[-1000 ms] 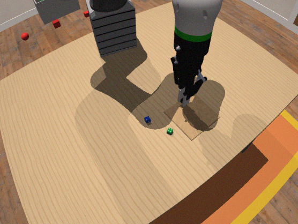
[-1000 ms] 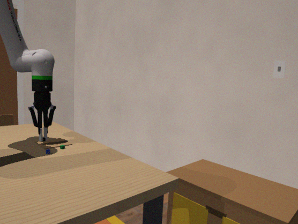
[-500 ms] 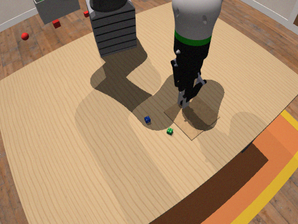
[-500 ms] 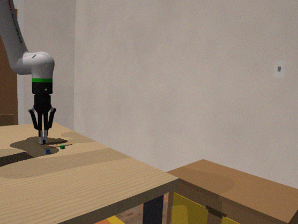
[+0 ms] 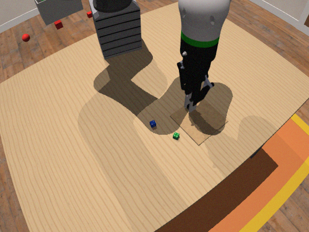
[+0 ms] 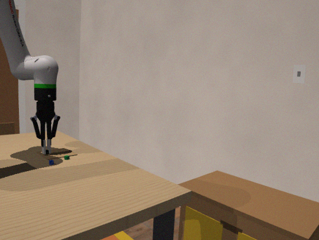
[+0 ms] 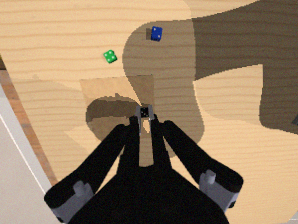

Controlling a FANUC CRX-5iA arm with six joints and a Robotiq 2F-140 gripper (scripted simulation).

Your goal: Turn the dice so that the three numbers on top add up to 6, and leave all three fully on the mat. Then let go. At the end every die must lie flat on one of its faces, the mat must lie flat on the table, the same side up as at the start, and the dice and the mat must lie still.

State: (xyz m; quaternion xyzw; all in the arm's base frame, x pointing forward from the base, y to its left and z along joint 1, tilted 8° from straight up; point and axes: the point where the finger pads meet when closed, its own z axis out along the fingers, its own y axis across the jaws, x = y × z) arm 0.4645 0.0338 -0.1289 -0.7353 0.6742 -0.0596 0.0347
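Now: hand 3 cm above the black die. Round my hand: green die: 10 cm to the right, 6 cm ahead, 4 cm below; then blue die: 14 cm to the right, 4 cm below, 2 cm behind; then tan mat: 5 cm ahead, 4 cm below.
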